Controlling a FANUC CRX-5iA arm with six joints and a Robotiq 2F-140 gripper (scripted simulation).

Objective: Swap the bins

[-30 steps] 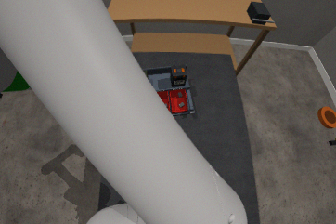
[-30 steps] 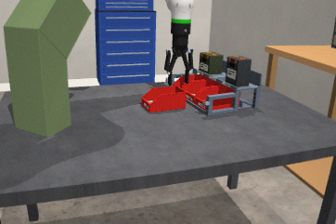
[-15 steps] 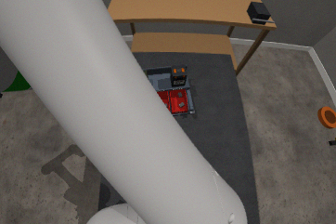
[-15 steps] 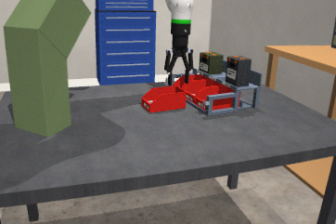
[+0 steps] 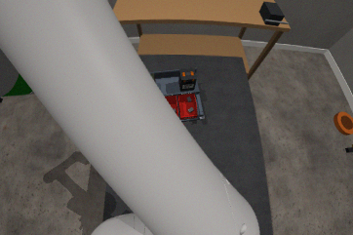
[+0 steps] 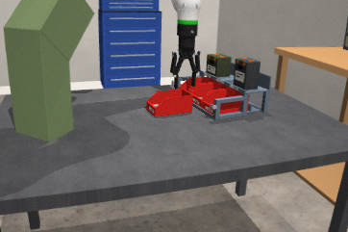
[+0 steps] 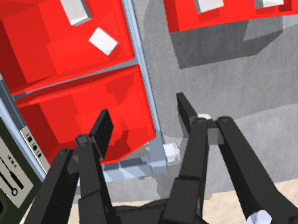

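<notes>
The part is 130 mm to the right of my hand, 90 mm behind it and 70 mm below it. The rest, counted from my hand: grey shelf (130 mm ahead, 90 mm to the right, 10 mm below); dark box (210 mm ahead, 200 mm to the right, 80 mm above).
</notes>
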